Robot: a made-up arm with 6 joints.
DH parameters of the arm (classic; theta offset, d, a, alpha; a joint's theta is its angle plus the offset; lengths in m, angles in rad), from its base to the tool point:
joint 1: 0 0.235 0 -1.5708
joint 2: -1.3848 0 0.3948 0
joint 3: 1.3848 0 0.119 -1.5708
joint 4: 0 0.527 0 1.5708
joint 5: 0 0 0.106 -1.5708
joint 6: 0 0.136 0 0
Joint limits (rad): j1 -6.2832..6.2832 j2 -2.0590..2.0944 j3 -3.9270..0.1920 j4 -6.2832..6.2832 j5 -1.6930..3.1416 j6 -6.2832..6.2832
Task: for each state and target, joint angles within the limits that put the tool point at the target. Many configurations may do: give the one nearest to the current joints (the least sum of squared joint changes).
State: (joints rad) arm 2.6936 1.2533 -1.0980 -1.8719 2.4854 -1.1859
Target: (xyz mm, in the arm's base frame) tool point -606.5 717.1 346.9
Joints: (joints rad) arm 2.4249 0.8585 -1.9167 -2.1525 2.0762 -1.1859
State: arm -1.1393 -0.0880 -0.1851 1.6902 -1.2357 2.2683
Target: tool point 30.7 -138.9 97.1
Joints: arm -0.5713 0.1096 -0.1227 2.5196 -0.9764 2.2683
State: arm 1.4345 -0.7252 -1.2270 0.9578 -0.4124 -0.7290
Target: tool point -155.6 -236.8 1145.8
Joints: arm 0.7027 -1.0946 -1.6297 0.6064 -0.2915 -0.7290
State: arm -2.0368 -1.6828 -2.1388 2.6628 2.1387 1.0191
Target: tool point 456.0 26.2 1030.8
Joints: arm -2.8194 -1.1844 -1.7201 2.3729 2.1569 1.0191
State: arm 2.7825 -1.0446 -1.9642 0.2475 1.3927 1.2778
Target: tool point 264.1 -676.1 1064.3
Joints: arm 1.9432 -0.9890 -2.6565 0.2478 0.6629 1.2778
